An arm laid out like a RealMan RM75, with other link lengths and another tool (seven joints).
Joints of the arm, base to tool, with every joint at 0 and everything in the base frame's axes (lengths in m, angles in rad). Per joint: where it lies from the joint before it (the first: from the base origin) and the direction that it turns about. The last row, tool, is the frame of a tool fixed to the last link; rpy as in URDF.
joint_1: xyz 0 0 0.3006 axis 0 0 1
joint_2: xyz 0 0 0 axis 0 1 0
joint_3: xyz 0 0 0.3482 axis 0 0 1
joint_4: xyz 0 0 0 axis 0 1 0
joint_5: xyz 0 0 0.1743 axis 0 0 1
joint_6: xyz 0 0 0 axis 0 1 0
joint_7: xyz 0 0 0.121 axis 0 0 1
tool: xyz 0.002 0.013 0.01 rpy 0 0.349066 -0.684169
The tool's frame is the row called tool.
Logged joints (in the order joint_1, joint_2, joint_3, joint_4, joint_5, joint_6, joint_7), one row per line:
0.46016, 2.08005, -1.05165, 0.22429, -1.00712, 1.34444, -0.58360
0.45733, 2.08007, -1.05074, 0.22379, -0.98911, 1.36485, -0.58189
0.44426, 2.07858, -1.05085, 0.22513, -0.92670, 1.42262, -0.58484
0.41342, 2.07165, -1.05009, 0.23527, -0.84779, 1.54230, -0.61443
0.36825, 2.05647, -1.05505, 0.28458, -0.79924, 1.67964, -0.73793
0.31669, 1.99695, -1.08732, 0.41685, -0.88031, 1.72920, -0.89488
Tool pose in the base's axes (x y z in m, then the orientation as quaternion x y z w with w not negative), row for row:
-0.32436, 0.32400, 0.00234, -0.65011, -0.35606, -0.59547, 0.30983
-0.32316, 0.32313, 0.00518, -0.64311, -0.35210, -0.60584, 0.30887
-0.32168, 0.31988, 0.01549, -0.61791, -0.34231, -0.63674, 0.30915
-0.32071, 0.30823, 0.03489, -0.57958, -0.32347, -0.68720, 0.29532
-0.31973, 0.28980, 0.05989, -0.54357, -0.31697, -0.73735, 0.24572
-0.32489, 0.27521, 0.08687, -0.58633, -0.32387, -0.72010, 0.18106
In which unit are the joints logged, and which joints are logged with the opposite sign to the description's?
The joints are logged in radians. Opposite sign: joint_1, joint_2, joint_3, joint_5.
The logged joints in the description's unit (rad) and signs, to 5 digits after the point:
-0.46016, -2.08005, 1.05165, 0.22429, 1.00712, 1.34444, -0.58360
-0.45733, -2.08007, 1.05074, 0.22379, 0.98911, 1.36485, -0.58189
-0.44426, -2.07858, 1.05085, 0.22513, 0.92670, 1.42262, -0.58484
-0.41342, -2.07165, 1.05009, 0.23527, 0.84779, 1.54230, -0.61443
-0.36825, -2.05647, 1.05505, 0.28458, 0.79924, 1.67964, -0.73793
-0.31669, -1.99695, 1.08732, 0.41685, 0.88031, 1.72920, -0.89488

